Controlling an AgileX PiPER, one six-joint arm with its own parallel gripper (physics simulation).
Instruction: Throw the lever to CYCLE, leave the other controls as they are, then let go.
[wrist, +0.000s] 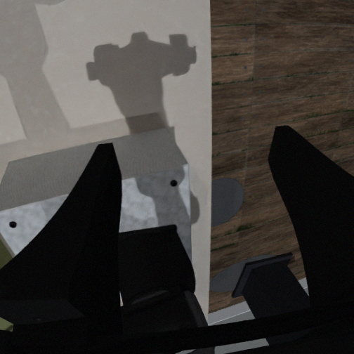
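A grey box (50, 177) with a pale mottled face and dark screws shows at the lower left of the wrist view, partly behind the left finger. A black block-shaped part (155, 255) stands over its face, low in the view. I cannot tell whether this part belongs to the lever. No CYCLE marking can be read, and the lever's position cannot be told. My gripper (195, 150) is open, with its fingers wide apart and no thing held between them. The left finger overlaps the box in the view; the right finger overlaps the wooden floor.
The pale table top (192, 107) ends at a straight edge, with the wooden floor (280, 90) beyond it. An olive-green part (4, 251) shows at the left edge. A dark angular object (267, 282) and a grey disc (227, 200) show at the lower right. Arm shadows cross the table.
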